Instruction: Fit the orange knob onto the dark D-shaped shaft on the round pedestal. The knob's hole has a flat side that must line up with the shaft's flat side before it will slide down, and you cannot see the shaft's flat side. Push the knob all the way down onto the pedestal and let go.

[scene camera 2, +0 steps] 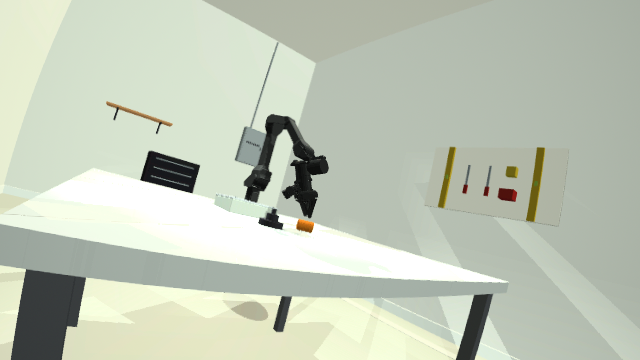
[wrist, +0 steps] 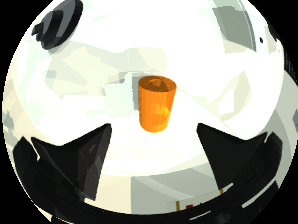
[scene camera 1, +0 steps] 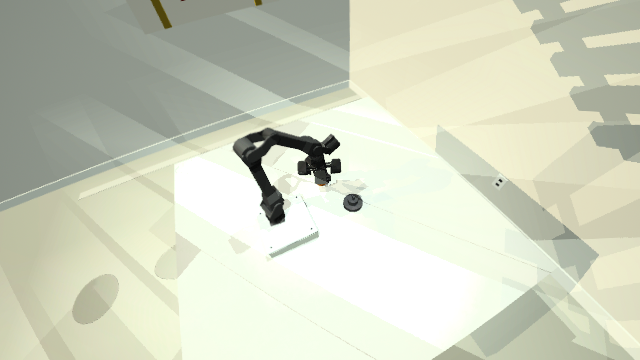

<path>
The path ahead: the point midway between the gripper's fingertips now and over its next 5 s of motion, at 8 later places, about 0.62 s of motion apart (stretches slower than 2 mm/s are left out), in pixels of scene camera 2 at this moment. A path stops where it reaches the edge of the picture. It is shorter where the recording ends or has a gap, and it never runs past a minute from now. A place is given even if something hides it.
My gripper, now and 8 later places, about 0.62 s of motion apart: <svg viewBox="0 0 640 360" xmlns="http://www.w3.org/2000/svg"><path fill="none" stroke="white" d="M307 217L305 224L303 227L305 226L308 224L310 223L315 220L326 203L327 205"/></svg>
</path>
